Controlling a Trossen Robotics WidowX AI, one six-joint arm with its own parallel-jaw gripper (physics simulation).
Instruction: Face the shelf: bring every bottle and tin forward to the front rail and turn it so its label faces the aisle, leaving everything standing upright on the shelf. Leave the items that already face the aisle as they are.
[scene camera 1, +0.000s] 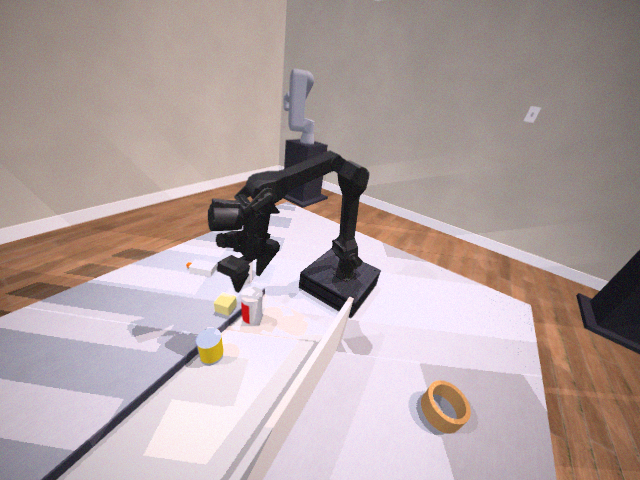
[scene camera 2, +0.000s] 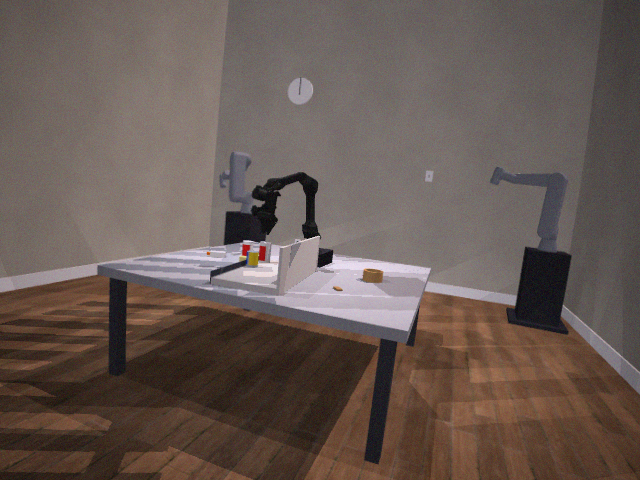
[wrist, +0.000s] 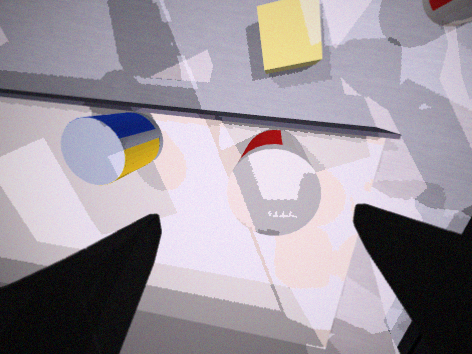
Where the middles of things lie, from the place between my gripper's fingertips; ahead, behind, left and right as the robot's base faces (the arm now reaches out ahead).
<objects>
I see the yellow block (wrist: 288, 41) 10 mm ahead of my hand, 100 mm to the right of it and 150 mm below it. Round my hand: dark front rail (wrist: 45, 97) (180 mm ahead, 150 mm below); yellow tin (scene camera 1: 209, 343) (130 mm ahead, 30 mm to the left, 110 mm below); white shelf tray (scene camera 1: 204, 415) (150 mm ahead, 140 mm to the left, 160 mm below).
</objects>
